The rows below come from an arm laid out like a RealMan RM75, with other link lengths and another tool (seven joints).
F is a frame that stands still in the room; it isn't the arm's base.
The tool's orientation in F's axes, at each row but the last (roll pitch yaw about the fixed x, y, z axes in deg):
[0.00 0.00 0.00]
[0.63 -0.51 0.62]
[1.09 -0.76 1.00]
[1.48 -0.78 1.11]
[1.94 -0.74 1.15]
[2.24 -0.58 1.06]
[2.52 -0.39 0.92]
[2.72 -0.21 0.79]
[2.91 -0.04 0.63]
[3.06 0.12 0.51]
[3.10 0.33 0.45]
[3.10 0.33 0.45]
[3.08 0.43 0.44]
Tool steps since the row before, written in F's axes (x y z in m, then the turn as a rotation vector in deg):
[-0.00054 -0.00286 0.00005 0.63 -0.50 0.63]
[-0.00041 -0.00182 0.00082 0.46 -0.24 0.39]
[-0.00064 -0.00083 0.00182 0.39 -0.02 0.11]
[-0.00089 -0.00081 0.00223 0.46 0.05 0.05]
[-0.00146 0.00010 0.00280 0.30 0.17 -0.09]
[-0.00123 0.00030 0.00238 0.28 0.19 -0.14]
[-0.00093 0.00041 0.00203 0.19 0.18 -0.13]
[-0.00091 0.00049 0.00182 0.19 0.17 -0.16]
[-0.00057 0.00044 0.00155 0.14 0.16 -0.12]
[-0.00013 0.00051 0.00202 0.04 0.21 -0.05]
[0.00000 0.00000 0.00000 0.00 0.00 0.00]
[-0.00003 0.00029 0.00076 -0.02 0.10 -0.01]
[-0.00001 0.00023 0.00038 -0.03 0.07 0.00]
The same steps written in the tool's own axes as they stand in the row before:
[-0.00054 -0.00286 0.00005 0.63 -0.50 0.63]
[-0.00042 -0.00181 0.00084 0.46 -0.24 0.39]
[-0.00063 -0.00078 0.00184 0.39 -0.02 0.11]
[-0.00088 -0.00073 0.00226 0.46 0.04 0.04]
[-0.00142 0.00022 0.00281 0.30 0.16 -0.10]
[-0.00120 0.00042 0.00238 0.28 0.18 -0.15]
[-0.00091 0.00051 0.00202 0.19 0.17 -0.14]
[-0.00090 0.00059 0.00180 0.19 0.16 -0.17]
[-0.00056 0.00052 0.00153 0.14 0.15 -0.13]
[-0.00013 0.00062 0.00199 0.04 0.21 -0.06]
[0.00000 0.00000 0.00000 0.00 0.00 0.00]
[-0.00003 0.00033 0.00074 -0.02 0.10 -0.02]
[-0.00001 0.00025 0.00037 -0.03 0.07 0.00]

